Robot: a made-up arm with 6 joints.
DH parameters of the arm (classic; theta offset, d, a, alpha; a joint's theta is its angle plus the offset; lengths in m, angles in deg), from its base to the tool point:
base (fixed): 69.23 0 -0.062 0
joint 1: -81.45 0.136 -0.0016 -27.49
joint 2: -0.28 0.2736 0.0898 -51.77
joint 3: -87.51 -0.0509 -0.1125 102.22
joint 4: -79.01 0.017 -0.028 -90
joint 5: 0 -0.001 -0.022 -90
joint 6: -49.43 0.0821 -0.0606 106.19
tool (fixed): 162.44 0.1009 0 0
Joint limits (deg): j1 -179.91..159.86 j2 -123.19..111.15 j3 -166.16..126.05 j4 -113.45..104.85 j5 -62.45..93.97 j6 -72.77..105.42
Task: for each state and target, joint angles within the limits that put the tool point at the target. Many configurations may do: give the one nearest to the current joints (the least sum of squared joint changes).
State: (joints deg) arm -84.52 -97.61 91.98 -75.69 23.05 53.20
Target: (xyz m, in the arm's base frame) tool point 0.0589 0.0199 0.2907
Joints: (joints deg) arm -102.60 -111.09 99.09 -90.49 14.51 71.05
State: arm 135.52 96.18 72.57 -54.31 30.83 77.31
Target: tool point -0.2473 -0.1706 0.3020
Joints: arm 135.71 106.11 83.48 -63.02 45.25 52.74
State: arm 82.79 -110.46 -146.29 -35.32 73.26 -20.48
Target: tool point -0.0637 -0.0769 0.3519
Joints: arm 87.46 -123.19 -136.52 -72.58 27.78 20.85
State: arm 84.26 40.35 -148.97 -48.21 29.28 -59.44
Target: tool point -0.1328 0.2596 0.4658
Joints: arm 63.62 28.40 -152.08 -32.56 29.80 -67.97
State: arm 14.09 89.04 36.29 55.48 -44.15 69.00
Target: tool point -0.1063 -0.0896 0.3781
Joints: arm 35.71 111.15 61.83 76.65 -19.70 50.09
